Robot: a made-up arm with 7 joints.
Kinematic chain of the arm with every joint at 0, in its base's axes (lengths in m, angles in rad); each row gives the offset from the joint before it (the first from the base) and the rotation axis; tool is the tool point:
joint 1: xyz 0 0 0.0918 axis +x
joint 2: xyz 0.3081 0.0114 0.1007 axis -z
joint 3: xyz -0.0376 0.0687 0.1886 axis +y
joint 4: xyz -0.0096 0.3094 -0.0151 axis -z
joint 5: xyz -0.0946 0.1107 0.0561 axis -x
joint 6: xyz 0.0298 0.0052 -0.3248 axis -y
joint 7: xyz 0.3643 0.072 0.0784 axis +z
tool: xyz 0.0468 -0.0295 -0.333
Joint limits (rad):
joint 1: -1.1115..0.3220
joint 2: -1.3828..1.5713
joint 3: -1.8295..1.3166
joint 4: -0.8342..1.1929
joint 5: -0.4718..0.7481
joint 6: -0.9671..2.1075
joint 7: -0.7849..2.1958
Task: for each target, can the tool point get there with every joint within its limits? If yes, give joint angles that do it. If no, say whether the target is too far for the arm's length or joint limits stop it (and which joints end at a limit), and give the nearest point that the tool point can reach.
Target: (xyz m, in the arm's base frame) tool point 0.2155 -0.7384 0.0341
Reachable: no: joint limits stop it (at a limit: joint 1, joint 2, joint 3, joint 6) | nearest point 0.1743 -0.6588 0.0736 | short by 0.098 m
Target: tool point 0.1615 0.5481 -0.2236
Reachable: yes | joints -0.0785 -0.2292 0.6284 -0.1684 0.1983 0.2637 1.4845
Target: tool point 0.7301 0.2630 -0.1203
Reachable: yes | joints 0.0077 0.7465 0.6745 0.3432 -0.2968 0.5238 -0.4153
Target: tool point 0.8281 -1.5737 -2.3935
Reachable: no: too far | nearest point 0.5453 -0.1305 -0.7584 | short by 2.199 m
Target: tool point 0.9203 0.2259 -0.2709
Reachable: yes | joints -0.0251 1.2259 0.5709 0.2534 -0.3622 -0.1016 -0.3226
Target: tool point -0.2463 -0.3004 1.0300
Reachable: no: joint limits stop it (at a limit: joint 1, joint 2, joint 3, joint 5) | nearest point -0.1865 -0.1620 0.9194 | short by 0.187 m
